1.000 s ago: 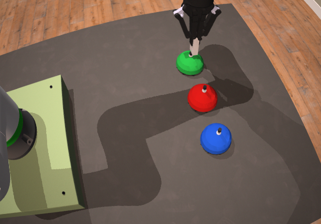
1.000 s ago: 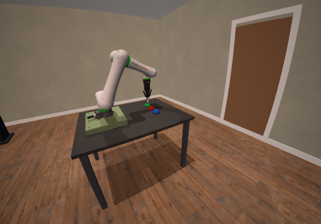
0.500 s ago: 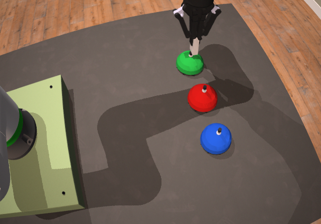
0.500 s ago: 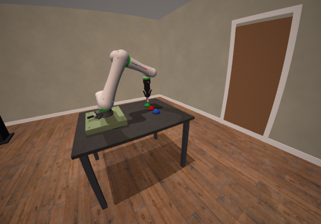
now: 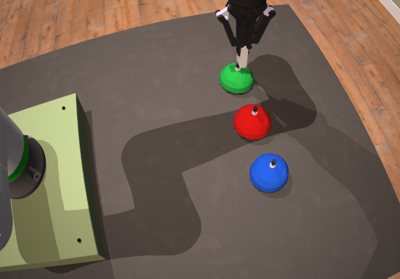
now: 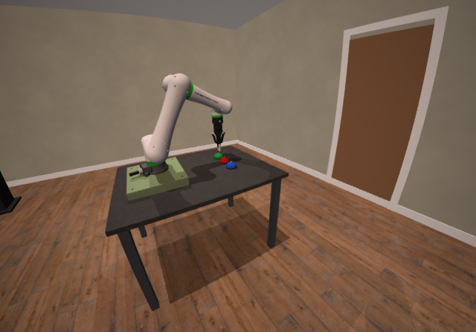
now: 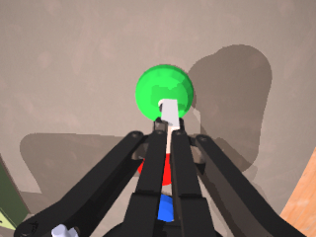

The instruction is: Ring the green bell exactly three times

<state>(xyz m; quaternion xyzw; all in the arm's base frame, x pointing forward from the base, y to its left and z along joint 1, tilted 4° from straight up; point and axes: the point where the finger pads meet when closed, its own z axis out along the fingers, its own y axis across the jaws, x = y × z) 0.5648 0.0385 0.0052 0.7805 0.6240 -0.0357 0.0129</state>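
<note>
Now: the green bell 60 mm below my hand and 10 mm behind it. From my hand the other things lie so: red bell (120 mm to the right, 60 mm below, 40 mm behind); then blue bell (250 mm to the right, 60 mm below, 60 mm behind).
</note>
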